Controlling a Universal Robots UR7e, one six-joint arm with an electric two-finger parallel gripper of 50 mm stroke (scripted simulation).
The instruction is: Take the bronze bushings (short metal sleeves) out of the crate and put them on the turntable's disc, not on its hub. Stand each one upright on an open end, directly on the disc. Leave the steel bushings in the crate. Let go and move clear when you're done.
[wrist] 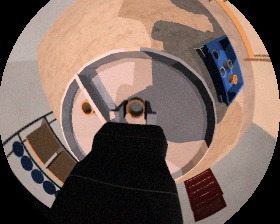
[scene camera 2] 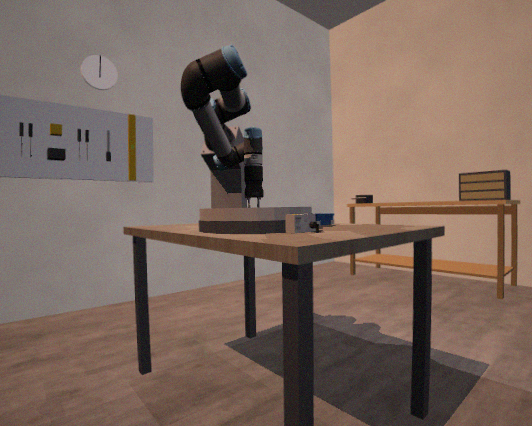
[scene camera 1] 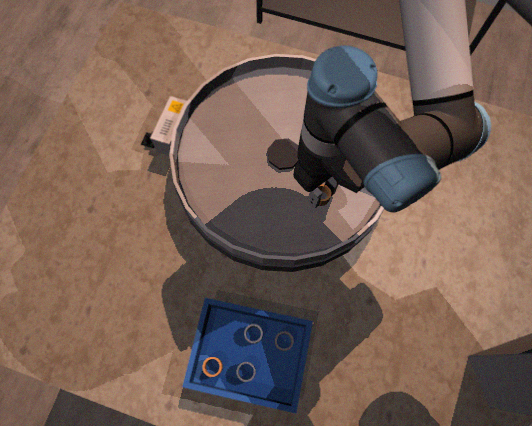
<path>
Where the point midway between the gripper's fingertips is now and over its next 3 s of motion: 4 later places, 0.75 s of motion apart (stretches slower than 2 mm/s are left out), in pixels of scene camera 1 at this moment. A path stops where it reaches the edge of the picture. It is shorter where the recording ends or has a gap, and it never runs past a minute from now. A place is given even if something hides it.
The gripper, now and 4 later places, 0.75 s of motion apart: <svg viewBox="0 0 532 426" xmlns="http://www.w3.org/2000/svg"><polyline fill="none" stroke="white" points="321,196 323,187 311,207 245,308 207,366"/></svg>
</path>
